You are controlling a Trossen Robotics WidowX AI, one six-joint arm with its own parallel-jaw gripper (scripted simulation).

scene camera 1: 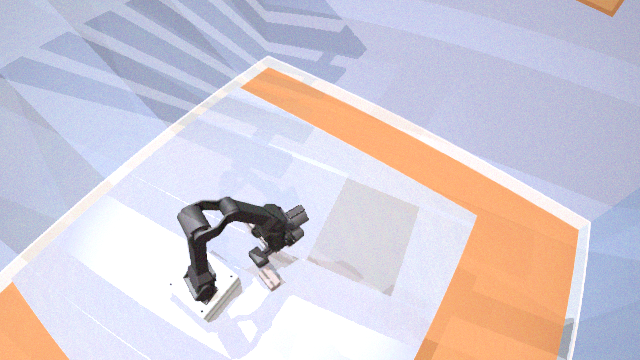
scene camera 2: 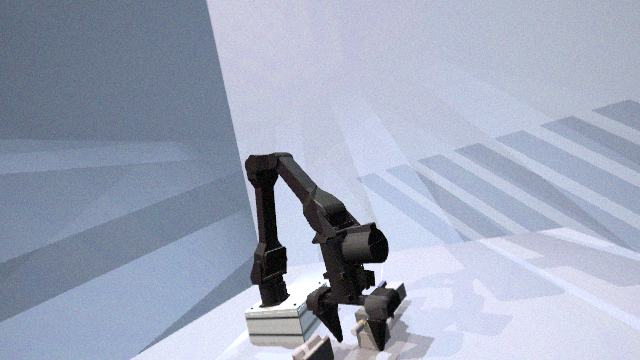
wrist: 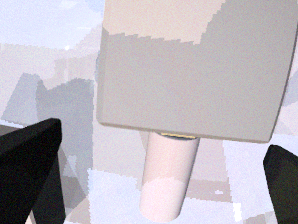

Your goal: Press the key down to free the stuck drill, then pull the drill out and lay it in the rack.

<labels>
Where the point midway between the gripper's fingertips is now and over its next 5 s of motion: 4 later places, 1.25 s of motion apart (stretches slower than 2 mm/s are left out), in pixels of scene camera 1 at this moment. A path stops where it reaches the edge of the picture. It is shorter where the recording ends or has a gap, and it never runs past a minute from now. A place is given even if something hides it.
My gripper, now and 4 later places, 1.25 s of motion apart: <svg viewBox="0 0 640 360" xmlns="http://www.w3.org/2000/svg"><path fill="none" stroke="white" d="M278 253L284 262L282 260L283 262L293 272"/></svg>
</labels>
